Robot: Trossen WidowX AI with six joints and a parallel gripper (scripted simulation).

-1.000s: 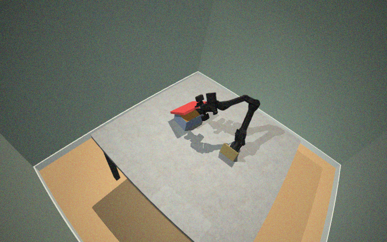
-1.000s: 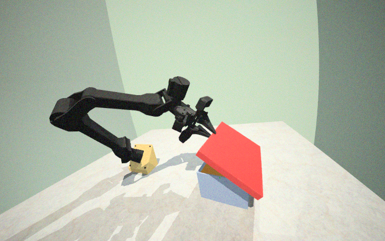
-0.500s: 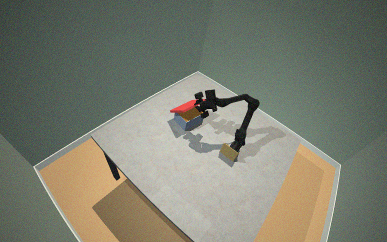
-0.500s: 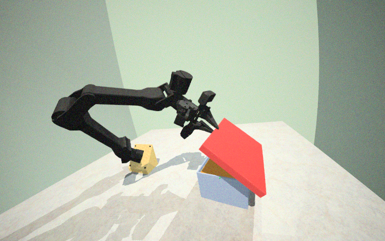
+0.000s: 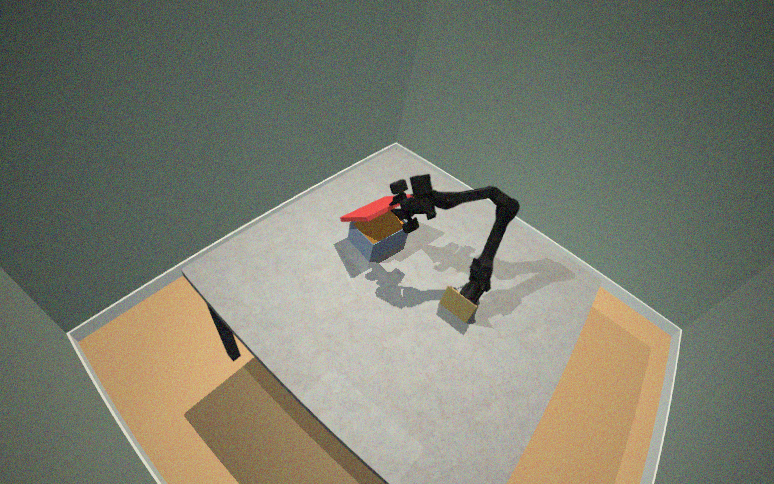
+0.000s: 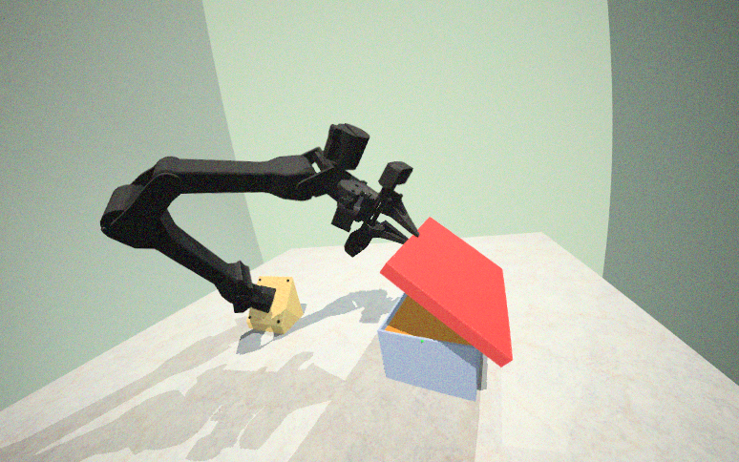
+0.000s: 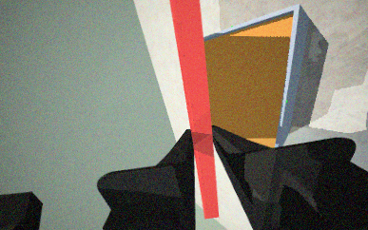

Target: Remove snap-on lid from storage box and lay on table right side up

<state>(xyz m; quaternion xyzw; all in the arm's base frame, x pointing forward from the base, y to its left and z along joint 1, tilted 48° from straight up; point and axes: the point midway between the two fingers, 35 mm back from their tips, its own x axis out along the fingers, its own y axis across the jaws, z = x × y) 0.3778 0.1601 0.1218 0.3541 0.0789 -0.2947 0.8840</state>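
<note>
The lid is 7 cm ahead of my gripper tip and 5 cm below it. The rest, counted from my gripper tip: pale blue storage box (3 cm ahead, 16 cm below).
</note>
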